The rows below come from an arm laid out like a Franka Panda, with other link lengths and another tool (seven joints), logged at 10 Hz.
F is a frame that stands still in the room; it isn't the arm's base.
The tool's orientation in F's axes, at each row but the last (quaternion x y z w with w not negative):
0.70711 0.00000 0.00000 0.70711
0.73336 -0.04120 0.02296 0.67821
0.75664 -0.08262 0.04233 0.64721
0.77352 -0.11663 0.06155 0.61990
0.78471 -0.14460 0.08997 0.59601
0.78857 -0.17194 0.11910 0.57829
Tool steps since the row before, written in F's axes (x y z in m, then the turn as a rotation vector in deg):
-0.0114 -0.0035 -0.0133 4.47 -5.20 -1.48
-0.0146 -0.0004 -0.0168 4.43 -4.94 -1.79
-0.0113 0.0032 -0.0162 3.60 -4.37 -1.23
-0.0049 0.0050 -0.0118 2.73 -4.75 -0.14
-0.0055 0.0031 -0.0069 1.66 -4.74 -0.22
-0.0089 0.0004 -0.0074 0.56 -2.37 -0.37
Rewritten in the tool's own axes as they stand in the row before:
-0.0114 -0.0133 0.0035 4.47 -1.48 5.20
-0.0160 -0.0153 0.0021 4.39 -1.80 4.97
-0.0141 -0.0142 -0.0001 3.63 -1.19 4.35
-0.0081 -0.0109 -0.0020 3.10 0.14 4.52
-0.0077 -0.0052 -0.0009 2.06 0.42 4.57
-0.0110 -0.0029 0.0020 0.68 0.09 2.36

